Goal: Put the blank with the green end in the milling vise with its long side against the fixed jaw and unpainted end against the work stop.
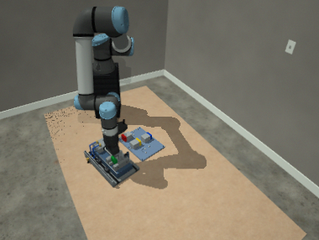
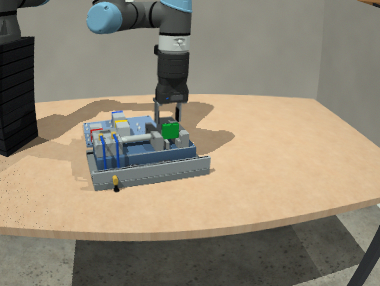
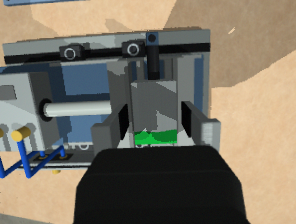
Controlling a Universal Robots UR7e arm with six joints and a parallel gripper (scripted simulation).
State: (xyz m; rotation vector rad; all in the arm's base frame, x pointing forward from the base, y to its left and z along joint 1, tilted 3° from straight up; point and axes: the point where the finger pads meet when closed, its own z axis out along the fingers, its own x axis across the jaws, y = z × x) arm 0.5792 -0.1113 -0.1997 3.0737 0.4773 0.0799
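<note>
My gripper is now 30 mm above the green-ended blank. Round my hand: piston rod 80 mm behind, 30 mm to the right, 50 mm below; then work stop rod 10 mm behind, 40 mm to the left, 40 mm below; then fixed jaw 30 mm ahead, 10 mm to the left, 50 mm below.
</note>
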